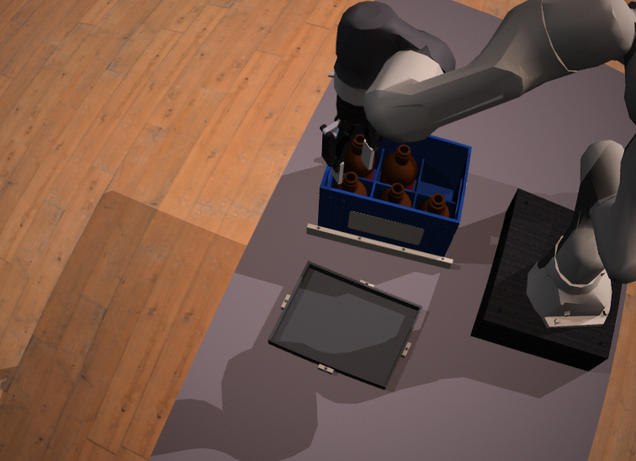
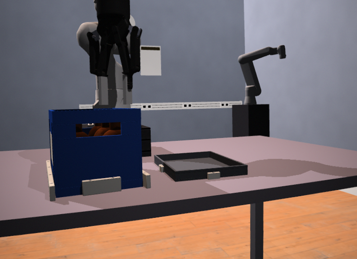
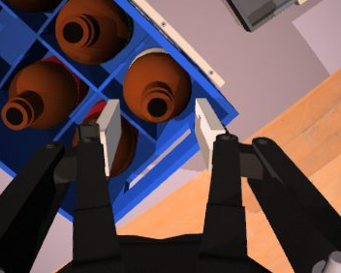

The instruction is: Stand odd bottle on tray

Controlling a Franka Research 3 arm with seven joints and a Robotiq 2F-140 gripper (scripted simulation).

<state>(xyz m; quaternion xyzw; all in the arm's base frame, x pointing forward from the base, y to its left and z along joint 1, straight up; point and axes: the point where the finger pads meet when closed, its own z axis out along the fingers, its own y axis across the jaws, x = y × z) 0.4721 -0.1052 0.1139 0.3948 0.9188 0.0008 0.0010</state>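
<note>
Now: the crate 130 mm below my hand, 90 mm behind it and 50 mm to the right of it. The rest, counted from my hand: bottle (170 mm behind, 130 mm below); dark tray (240 mm to the left, 200 mm below, 60 mm behind).
</note>
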